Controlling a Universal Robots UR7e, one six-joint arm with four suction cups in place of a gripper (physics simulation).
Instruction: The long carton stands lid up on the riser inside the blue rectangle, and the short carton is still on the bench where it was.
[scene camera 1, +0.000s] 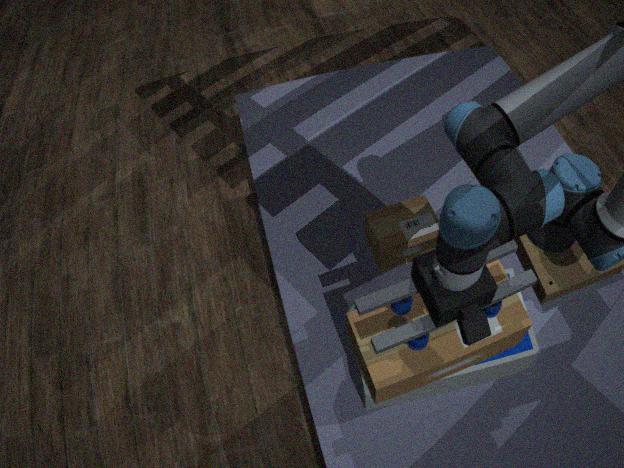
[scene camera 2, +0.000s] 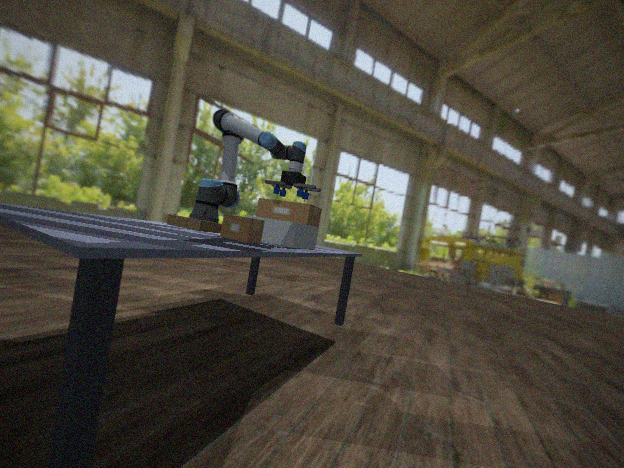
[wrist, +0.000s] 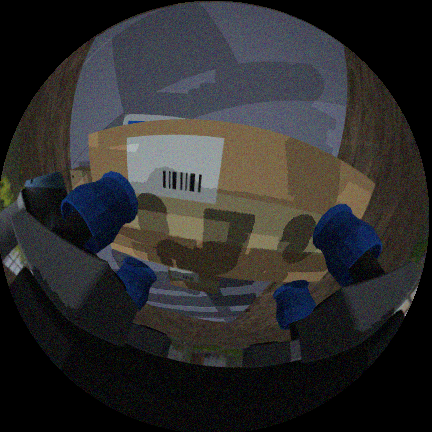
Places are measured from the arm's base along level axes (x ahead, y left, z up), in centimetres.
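Pixels of known places: hand, its tool point: (scene camera 2: 290, 196) (wrist: 221, 260); arm's base, origin of its link: (scene camera 1: 550, 225) (scene camera 2: 203, 220).
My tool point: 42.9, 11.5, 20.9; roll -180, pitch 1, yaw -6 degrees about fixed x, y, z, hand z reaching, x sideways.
Note:
Ahead of a thing's pixels: the offset from my tool point to its top centre, as dx, dy, dz. Level surfaces: height alone.
The long carton {+0.4, +0.5, -3.8} (scene camera 1: 393, 370) (scene camera 2: 297, 212) (wrist: 260, 160) lies level on the grey riser {-2.7, -0.6, -14.0} (scene camera 1: 478, 375) (scene camera 2: 287, 234), taped, labelled face up. It looks slightly turned against the riser. Part of the blue rectangle {-2.7, -0.6, -14.0} (scene camera 1: 521, 347) (wrist: 136, 122) shows beside it; the carton hides the rest. My gripper (scene camera 1: 448, 314) (scene camera 2: 291, 190) (wrist: 220, 260) is open and holds nothing. Its blue cups hang a small gap above the long carton, their shadows apart from them. The short carton {-8.6, -27.8, -15.8} (scene camera 1: 393, 231) (scene camera 2: 241, 229) (wrist: 184, 275) stands on the bench {dz -26.0} (scene camera 1: 302, 302) (scene camera 2: 151, 236) beside the riser, label up.
The arm's base stands on a wooden plate (scene camera 1: 539, 256) (scene camera 2: 186, 221), near the riser's end. The gripper's grey bars reach out close to the short carton in the first scene view. Striped shadows fall across the bench, and its edge runs just past the riser's far end.

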